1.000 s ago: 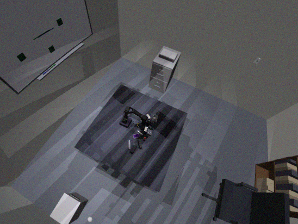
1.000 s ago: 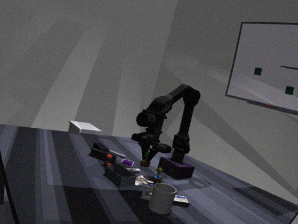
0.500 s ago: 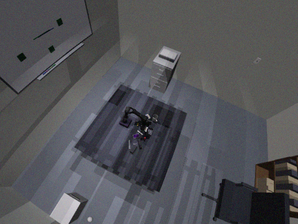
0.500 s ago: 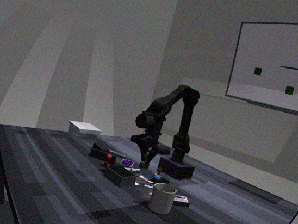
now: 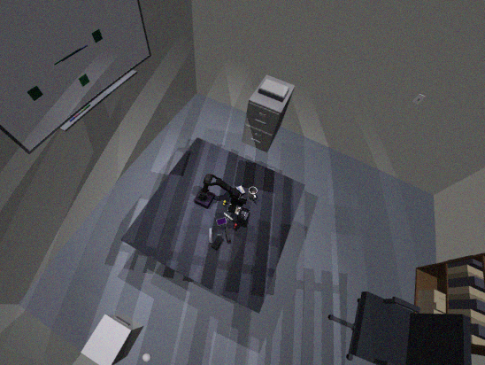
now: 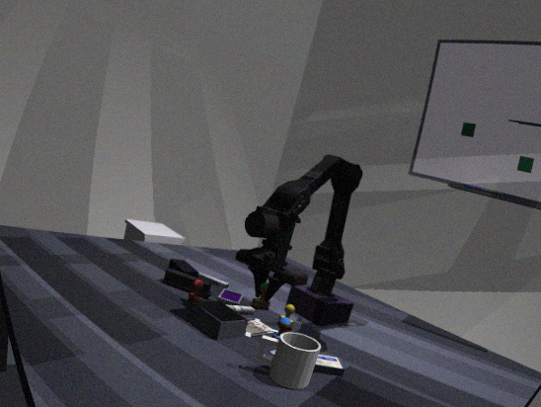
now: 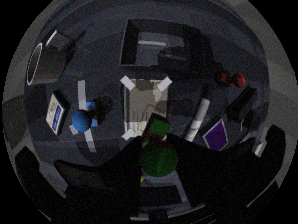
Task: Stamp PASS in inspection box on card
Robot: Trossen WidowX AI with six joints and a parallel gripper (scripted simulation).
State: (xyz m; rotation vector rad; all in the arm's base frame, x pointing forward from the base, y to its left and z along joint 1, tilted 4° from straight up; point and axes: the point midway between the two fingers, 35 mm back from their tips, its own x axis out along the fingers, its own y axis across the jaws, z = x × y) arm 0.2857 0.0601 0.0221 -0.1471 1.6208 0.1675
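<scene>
Right now the white card is 8 cm below my gripper tip, 1 cm to the left of it and 1 cm ahead of it. Also, from my gripper tip: green-knobbed stamp: right at my gripper tip; then purple ink pad: 16 cm to the right, 7 cm below, 3 cm behind; then dark tray: 11 cm ahead, 6 cm below.
</scene>
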